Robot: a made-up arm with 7 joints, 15 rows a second.
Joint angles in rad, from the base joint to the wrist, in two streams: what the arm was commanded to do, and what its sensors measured. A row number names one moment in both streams.
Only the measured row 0 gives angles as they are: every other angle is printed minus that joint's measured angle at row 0.
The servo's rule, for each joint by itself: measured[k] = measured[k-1] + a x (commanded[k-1-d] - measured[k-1]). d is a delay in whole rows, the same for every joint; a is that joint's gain. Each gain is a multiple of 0.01, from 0.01 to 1. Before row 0 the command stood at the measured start. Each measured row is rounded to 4 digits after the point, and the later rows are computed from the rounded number. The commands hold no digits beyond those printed.
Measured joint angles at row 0:
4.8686 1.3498 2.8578 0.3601 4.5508 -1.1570 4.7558
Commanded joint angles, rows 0 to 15:
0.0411 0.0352 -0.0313 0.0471 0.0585 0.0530 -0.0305
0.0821 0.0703 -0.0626 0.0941 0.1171 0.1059 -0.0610
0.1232 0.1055 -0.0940 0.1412 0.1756 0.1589 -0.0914
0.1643 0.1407 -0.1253 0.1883 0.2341 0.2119 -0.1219
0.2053 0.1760 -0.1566 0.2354 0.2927 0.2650 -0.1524
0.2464 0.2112 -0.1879 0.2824 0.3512 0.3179 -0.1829
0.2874 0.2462 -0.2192 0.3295 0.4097 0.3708 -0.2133
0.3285 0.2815 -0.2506 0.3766 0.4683 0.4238 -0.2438
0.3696 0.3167 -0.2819 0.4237 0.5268 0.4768 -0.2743
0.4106 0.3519 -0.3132 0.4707 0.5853 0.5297 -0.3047
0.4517 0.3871 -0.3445 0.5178 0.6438 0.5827 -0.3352
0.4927 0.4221 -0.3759 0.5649 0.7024 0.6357 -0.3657
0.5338 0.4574 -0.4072 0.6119 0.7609 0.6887 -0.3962
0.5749 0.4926 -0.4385 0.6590 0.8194 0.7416 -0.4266
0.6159 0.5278 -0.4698 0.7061 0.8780 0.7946 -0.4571
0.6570 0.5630 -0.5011 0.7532 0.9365 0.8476 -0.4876
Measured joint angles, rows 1 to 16:
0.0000 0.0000 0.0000 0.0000 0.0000 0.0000 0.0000
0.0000 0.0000 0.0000 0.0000 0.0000 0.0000 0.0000
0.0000 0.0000 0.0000 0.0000 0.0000 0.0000 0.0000
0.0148 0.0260 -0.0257 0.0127 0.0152 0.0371 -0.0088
0.0390 0.0588 -0.0560 0.0347 0.0417 0.0853 -0.0239
0.0693 0.0934 -0.0872 0.0635 0.0765 0.1368 -0.0435
0.1035 0.1284 -0.1184 0.0972 0.1175 0.1894 -0.0662
0.1401 0.1636 -0.1497 0.1345 0.1631 0.2423 -0.0912
0.1784 0.1988 -0.1810 0.1744 0.2120 0.2952 -0.1178
0.2176 0.2339 -0.2123 0.2163 0.2634 0.3481 -0.1455
0.2575 0.2691 -0.2437 0.2596 0.3167 0.4011 -0.1740
0.2979 0.3043 -0.2750 0.3039 0.3713 0.4541 -0.2031
0.3385 0.3395 -0.3063 0.3489 0.4269 0.5070 -0.2326
0.3793 0.3747 -0.3376 0.3945 0.4833 0.5600 -0.2624
0.4201 0.4098 -0.3690 0.4405 0.5403 0.6130 -0.2924
0.4610 0.4450 -0.4003 0.4868 0.5977 0.6660 -0.3225
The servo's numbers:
d 3
a 0.36 0.74 0.82 0.27 0.26 0.70 0.29

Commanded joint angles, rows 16 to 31:
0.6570 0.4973 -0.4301 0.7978 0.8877 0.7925 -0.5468
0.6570 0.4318 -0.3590 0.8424 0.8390 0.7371 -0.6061
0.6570 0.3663 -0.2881 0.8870 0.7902 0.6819 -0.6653
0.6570 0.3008 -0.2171 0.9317 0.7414 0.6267 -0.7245
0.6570 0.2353 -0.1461 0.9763 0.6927 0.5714 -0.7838
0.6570 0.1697 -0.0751 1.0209 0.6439 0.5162 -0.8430
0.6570 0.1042 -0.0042 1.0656 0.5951 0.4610 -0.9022
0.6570 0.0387 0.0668 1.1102 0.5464 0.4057 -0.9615
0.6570 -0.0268 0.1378 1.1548 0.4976 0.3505 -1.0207
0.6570 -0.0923 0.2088 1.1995 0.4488 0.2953 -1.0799
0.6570 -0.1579 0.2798 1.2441 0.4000 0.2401 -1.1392
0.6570 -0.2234 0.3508 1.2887 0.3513 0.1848 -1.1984
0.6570 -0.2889 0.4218 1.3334 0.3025 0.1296 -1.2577
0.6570 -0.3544 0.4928 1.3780 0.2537 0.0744 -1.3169
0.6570 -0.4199 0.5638 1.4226 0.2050 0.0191 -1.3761
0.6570 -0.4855 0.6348 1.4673 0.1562 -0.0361 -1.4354
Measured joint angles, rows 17 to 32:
0.5020 0.4802 -0.4316 0.5333 0.6553 0.7189 -0.3527
0.5430 0.5154 -0.4629 0.5800 0.7132 0.7719 -0.3830
0.5840 0.5506 -0.4942 0.6268 0.7713 0.8249 -0.4133
0.6103 0.5112 -0.4416 0.6730 0.8016 0.8022 -0.4520
0.6271 0.4524 -0.3739 0.7187 0.8113 0.7566 -0.4967
0.6379 0.3887 -0.3035 0.7641 0.8058 0.7043 -0.5456
0.6448 0.3237 -0.2327 0.8094 0.7891 0.6500 -0.5975
0.6492 0.2583 -0.1617 0.8545 0.7640 0.5950 -0.6515
0.6520 0.1927 -0.0907 0.8994 0.7328 0.5398 -0.7070
0.6538 0.1272 -0.0198 0.9443 0.6970 0.4846 -0.7636
0.6550 0.0617 0.0512 0.9891 0.6578 0.4294 -0.8210
0.6557 -0.0038 0.1222 1.0338 0.6161 0.3742 -0.8789
0.6562 -0.0693 0.1932 1.0785 0.5726 0.3190 -0.9372
0.6565 -0.1349 0.2642 1.1232 0.5277 0.2638 -0.9958
0.6567 -0.2004 0.3352 1.1679 0.4818 0.2085 -1.0546
0.6568 -0.2659 0.4062 1.2126 0.4352 0.1533 -1.1135

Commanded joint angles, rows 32 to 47:
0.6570 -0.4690 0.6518 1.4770 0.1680 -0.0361 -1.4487
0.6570 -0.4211 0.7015 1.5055 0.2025 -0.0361 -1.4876
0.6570 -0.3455 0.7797 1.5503 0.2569 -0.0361 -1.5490
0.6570 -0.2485 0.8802 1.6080 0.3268 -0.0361 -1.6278
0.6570 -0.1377 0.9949 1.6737 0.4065 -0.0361 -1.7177
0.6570 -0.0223 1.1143 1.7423 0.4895 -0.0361 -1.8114
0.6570 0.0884 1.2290 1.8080 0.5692 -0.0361 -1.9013
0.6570 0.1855 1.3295 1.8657 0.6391 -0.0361 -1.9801
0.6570 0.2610 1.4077 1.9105 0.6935 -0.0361 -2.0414
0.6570 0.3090 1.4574 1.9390 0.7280 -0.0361 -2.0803
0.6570 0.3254 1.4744 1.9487 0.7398 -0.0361 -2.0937
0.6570 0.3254 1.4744 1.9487 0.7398 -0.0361 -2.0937
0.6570 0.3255 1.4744 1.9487 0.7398 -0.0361 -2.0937
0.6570 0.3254 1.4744 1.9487 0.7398 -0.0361 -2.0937
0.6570 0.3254 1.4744 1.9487 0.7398 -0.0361 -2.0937
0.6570 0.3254 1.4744 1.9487 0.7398 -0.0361 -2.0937
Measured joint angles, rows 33 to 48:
0.6569 -0.3314 0.4772 1.2573 0.3880 0.0981 -1.1725
0.6569 -0.3969 0.5482 1.3019 0.3404 0.0428 -1.2315
0.6569 -0.4625 0.6192 1.3466 0.2925 -0.0124 -1.2906
0.6569 -0.4673 0.6459 1.3818 0.2601 -0.0290 -1.3364
0.6569 -0.4331 0.6915 1.4152 0.2451 -0.0340 -1.3802
0.6569 -0.3683 0.7638 1.4517 0.2482 -0.0355 -1.4292
0.6569 -0.2796 0.8592 1.4939 0.2686 -0.0359 -1.4868
0.6569 -0.1746 0.9705 1.5424 0.3045 -0.0360 -1.5538
0.6569 -0.0619 1.0884 1.5964 0.3526 -0.0361 -1.6285
0.6569 0.0493 1.2037 1.6535 0.4089 -0.0361 -1.7076
0.6569 0.1501 1.3069 1.7108 0.4688 -0.0361 -1.7866
0.6569 0.2322 1.3896 1.7647 0.5272 -0.0361 -1.8605
0.6569 0.2890 1.4452 1.8118 0.5794 -0.0361 -1.9242
0.6569 0.3159 1.4691 1.8488 0.6211 -0.0361 -1.9734
0.6569 0.3229 1.4734 1.8758 0.6520 -0.0361 -2.0083
0.6569 0.3248 1.4742 1.8955 0.6748 -0.0361 -2.0331

